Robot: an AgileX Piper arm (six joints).
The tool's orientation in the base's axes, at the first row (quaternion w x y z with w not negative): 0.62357 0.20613 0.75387 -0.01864
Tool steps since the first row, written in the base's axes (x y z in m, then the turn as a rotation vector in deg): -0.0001 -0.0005 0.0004 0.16 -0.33 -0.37; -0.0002 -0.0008 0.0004 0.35 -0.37 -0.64; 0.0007 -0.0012 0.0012 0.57 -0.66 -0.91; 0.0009 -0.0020 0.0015 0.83 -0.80 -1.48; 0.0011 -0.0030 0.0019 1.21 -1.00 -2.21; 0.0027 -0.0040 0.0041 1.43 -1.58 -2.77; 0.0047 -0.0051 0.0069 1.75 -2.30 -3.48
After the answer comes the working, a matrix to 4 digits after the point.
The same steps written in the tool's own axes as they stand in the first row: -0.0005 -0.0004 0.0000 0.23 -0.33 0.33; -0.0006 -0.0007 0.0000 0.45 -0.37 0.57; -0.0016 -0.0006 0.0007 0.59 -0.62 0.92; -0.0021 -0.0012 0.0011 1.06 -0.79 1.33; -0.0028 -0.0019 0.0015 1.64 -1.02 1.90; -0.0054 -0.0018 0.0027 1.97 -1.60 2.40; -0.0087 -0.0015 0.0043 2.40 -2.32 3.06
The tool's axes in the first row as the columns of a matrix, in the base's axes (rounded; the answer above uses it unrounded):
-0.1373 0.3340 0.9325
0.2875 0.9143 -0.2852
-0.9479 0.2290 -0.2216

